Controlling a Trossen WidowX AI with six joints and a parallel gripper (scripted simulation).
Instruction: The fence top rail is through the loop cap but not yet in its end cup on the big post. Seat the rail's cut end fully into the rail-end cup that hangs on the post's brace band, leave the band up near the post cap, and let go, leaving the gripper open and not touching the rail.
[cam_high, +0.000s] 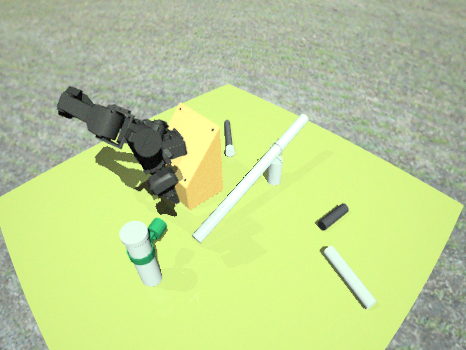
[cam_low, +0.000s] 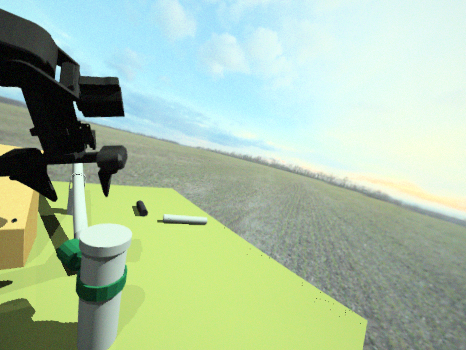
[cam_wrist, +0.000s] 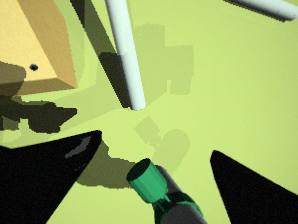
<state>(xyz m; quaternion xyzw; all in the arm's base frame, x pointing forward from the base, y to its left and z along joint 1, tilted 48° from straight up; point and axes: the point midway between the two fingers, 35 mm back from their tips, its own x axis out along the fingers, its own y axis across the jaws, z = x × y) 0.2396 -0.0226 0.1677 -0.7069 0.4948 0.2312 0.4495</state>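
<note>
Right now my gripper tip is 10 mm short of the green rail-end cup, 80 mm to the left of it and 80 mm above it. From my gripper tip the other things lie so: white tube 380 mm ahead, 290 mm to the left, 190 mm below; then short dark cylinder 200 mm ahead, 420 mm to the left, 190 mm below; then short post 50 mm behind, 390 mm to the left, 100 mm below.
</note>
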